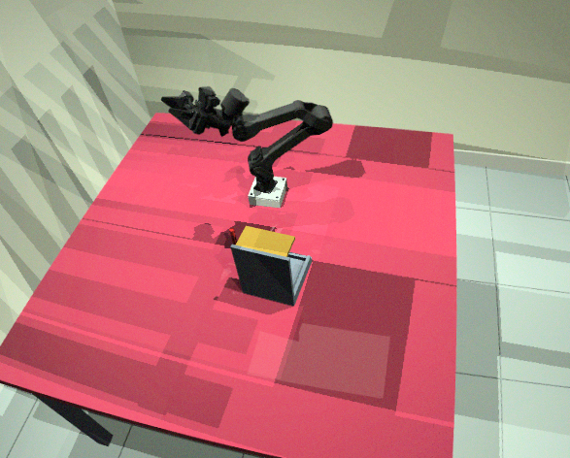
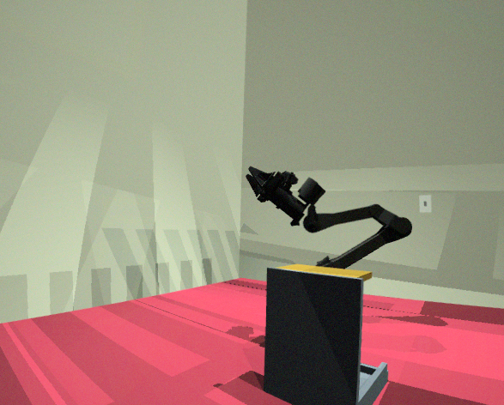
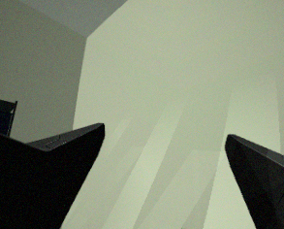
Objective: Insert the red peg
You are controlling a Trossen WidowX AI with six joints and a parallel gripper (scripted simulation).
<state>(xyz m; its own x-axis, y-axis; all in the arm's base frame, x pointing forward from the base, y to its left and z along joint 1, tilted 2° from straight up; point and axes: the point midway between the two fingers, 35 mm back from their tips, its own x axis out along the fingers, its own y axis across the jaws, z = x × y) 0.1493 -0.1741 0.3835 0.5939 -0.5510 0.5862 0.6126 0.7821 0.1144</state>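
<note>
My gripper tip is 80 mm short of the red peg, 190 mm to the right of it and 410 mm above it. From my gripper tip the other things lie so: yellow roof (180 mm ahead, 370 mm to the left, 240 mm below); then back wall (220 mm ahead, 380 mm to the left, 340 mm below).
</note>
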